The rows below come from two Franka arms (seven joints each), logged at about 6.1 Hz.
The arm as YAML. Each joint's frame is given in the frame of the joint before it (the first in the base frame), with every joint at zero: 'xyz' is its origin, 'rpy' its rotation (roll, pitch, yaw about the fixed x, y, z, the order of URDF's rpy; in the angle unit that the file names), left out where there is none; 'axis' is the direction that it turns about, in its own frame. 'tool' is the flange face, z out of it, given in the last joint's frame.
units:
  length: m
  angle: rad
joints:
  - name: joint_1
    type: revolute
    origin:
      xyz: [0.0, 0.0, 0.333]
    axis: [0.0, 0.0, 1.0]
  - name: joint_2
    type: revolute
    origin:
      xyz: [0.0, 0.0, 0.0]
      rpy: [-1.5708, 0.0, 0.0]
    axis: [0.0, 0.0, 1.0]
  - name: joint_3
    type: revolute
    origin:
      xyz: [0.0, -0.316, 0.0]
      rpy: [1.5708, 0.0, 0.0]
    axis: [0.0, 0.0, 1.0]
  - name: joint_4
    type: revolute
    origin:
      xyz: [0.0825, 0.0, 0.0]
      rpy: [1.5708, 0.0, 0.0]
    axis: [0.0, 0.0, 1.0]
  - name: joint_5
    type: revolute
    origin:
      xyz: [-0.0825, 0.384, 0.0]
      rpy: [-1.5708, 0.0, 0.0]
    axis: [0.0, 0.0, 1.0]
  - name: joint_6
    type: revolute
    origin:
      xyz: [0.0, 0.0, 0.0]
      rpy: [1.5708, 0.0, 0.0]
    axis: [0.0, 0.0, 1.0]
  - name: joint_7
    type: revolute
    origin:
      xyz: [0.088, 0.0, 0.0]
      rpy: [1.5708, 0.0, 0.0]
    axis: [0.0, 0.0, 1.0]
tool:
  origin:
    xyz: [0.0, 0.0, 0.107]
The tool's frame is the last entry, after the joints.
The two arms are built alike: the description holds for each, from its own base.
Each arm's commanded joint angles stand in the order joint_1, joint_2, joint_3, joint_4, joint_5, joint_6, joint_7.
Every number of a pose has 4 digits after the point.
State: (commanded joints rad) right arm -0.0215 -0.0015 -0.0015 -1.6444 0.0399 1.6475 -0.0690; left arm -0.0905 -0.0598 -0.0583 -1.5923 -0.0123 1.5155 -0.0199
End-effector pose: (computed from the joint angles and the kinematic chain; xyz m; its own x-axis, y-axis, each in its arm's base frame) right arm 0.5594 -0.0089 0.5972 0.9991 0.0429 0.0073 0.0431 -0.9983 -0.0394; left arm 0.5240 -0.0810 0.6420 0.9915 -0.1290 -0.0173 -0.1289 -0.9916 0.0085
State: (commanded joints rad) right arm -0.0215 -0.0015 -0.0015 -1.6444 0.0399 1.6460 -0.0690; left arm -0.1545 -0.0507 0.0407 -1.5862 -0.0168 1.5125 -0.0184
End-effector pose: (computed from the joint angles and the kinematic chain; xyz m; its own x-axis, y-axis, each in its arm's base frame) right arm 0.5593 -0.0089 0.5971 0.9991 0.0429 0.0058 0.0431 -0.9983 -0.0395; left arm 0.5292 -0.0618 0.6398 0.9951 -0.0963 -0.0234 -0.0959 -0.9952 0.0184
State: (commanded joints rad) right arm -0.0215 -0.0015 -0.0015 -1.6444 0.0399 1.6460 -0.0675; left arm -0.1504 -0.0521 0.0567 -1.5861 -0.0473 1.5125 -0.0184
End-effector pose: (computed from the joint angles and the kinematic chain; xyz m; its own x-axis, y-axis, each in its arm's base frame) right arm 0.5593 -0.0089 0.5971 0.9991 0.0414 0.0057 0.0416 -0.9984 -0.0395; left arm 0.5296 -0.0542 0.6407 0.9967 -0.0781 -0.0224 -0.0769 -0.9958 0.0498
